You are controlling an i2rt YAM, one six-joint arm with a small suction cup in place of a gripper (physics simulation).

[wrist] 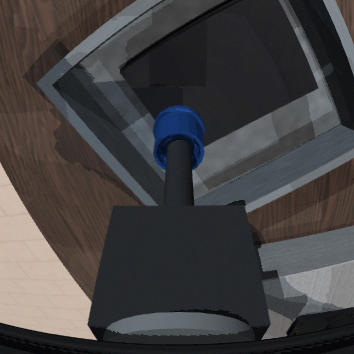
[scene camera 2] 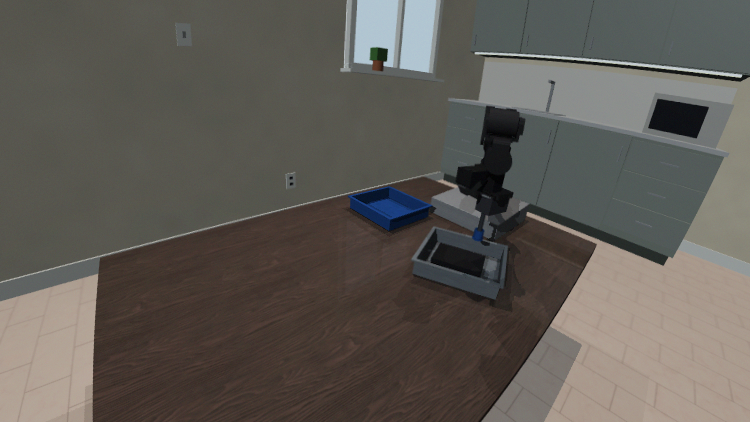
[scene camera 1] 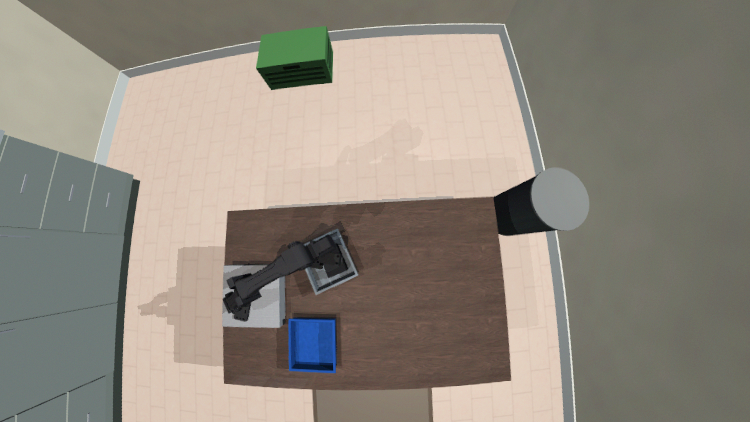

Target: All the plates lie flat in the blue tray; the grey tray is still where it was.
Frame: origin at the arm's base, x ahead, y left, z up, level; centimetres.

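Seen in the pictures: end effector, tool point: [wrist: 178, 128] [scene camera 2: 477, 238]; arm's base, origin of the base link: [wrist: 339, 317].
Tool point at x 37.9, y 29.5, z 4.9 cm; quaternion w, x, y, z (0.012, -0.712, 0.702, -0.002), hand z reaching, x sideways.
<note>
Offsets run from my tool point to a thing's top centre. Level surfaces: height alone.
A dark, square-cornered plate or stack of plates {dx +1.2, dy -3.6, dz -7.5 cm} [scene camera 1: 336, 269] [scene camera 2: 457, 258] [wrist: 245, 65] lies in the grey tray {dx -1.3, dy -4.2, dz -7.1 cm} [scene camera 1: 338, 283] [scene camera 2: 456, 281] [wrist: 280, 167]. How many plates are there cannot be told. The blue tray {dx -1.5, dy -44.5, dz -7.1 cm} [scene camera 1: 312, 343] [scene camera 2: 371, 214] shows no plate inside. My gripper [scene camera 2: 477, 235] [wrist: 179, 131], a blue suction cup on a dark rod, is open and holds nothing. It hangs over the arm-base side of the grey tray, above the plate's near corner in the wrist view, apart from the plate. In scene camera 1 the cup is hidden beneath the arm.
The arm stands on a light grey base block [scene camera 1: 270, 307] [scene camera 2: 453, 207] at the table's edge, close to both trays. The wooden table {dz -12.1 cm} [scene camera 1: 419, 293] [scene camera 2: 236, 325] carries them. A black cylinder with a grey top [scene camera 1: 560, 199] stands by the table's far corner. A green crate [scene camera 1: 294, 49] stands apart on the floor.
</note>
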